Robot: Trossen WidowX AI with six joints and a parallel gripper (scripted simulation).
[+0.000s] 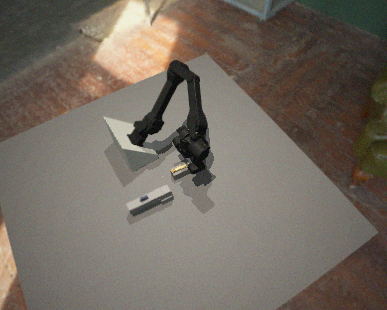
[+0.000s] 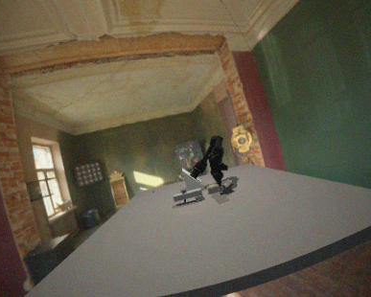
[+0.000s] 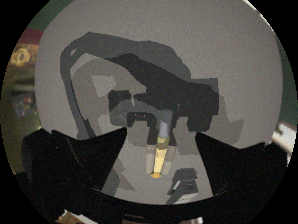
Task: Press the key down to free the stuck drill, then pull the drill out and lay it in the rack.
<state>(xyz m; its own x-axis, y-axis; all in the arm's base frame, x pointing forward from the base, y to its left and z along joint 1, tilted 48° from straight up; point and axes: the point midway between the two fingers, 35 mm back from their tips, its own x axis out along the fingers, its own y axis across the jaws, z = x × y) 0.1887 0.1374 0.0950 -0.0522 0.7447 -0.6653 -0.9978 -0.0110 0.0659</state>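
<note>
My gripper tip is now 30 mm to the left of the drill. Also, from my gripper tip: light grey fixture block 220 mm to the right, 70 mm ahead; blue key 240 mm to the right, 70 mm ahead, 10 mm above.
</note>
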